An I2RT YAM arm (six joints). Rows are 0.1 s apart.
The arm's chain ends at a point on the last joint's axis. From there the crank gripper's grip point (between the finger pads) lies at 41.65 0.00 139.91 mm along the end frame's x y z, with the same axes.
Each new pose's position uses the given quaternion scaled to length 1; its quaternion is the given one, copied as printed.
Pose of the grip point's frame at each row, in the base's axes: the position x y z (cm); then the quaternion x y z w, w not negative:
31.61 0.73 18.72 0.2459 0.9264 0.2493 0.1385
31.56 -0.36 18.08 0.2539 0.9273 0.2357 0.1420
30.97 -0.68 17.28 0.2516 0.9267 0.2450 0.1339
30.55 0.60 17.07 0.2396 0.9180 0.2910 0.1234
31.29 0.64 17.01 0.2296 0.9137 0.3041 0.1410
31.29 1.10 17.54 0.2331 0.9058 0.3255 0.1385
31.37 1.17 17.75 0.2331 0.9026 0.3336 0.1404
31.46 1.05 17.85 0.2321 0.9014 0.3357 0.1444
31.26 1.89 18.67 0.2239 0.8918 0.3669 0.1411
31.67 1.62 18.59 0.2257 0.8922 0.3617 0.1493
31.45 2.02 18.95 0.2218 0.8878 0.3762 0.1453
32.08 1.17 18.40 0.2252 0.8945 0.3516 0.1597
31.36 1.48 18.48 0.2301 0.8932 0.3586 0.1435
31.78 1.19 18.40 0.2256 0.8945 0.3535 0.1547
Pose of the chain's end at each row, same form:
29.81 -6.96 30.99 0.2459 0.9264 0.2493 0.1385
29.66 -7.71 30.55 0.2539 0.9273 0.2357 0.1420
29.26 -8.31 29.61 0.2516 0.9267 0.2450 0.1339
28.99 -8.18 28.63 0.2396 0.9180 0.2910 0.1234
29.29 -8.33 28.35 0.2296 0.9137 0.3041 0.1410
29.21 -8.38 28.44 0.2331 0.9058 0.3255 0.1385
29.20 -8.48 28.48 0.2331 0.9026 0.3336 0.1404
29.18 -8.63 28.54 0.2321 0.9014 0.3357 0.1444
29.02 -8.48 28.70 0.2239 0.8918 0.3669 0.1411
29.21 -8.59 28.73 0.2257 0.8922 0.3617 0.1493
29.09 -8.52 28.77 0.2218 0.8878 0.3762 0.1453
29.40 -8.77 28.75 0.2252 0.8945 0.3516 0.1597
29.02 -8.70 28.68 0.2301 0.8932 0.3586 0.1435
29.22 -8.82 28.71 0.2256 0.8945 0.3535 0.1547

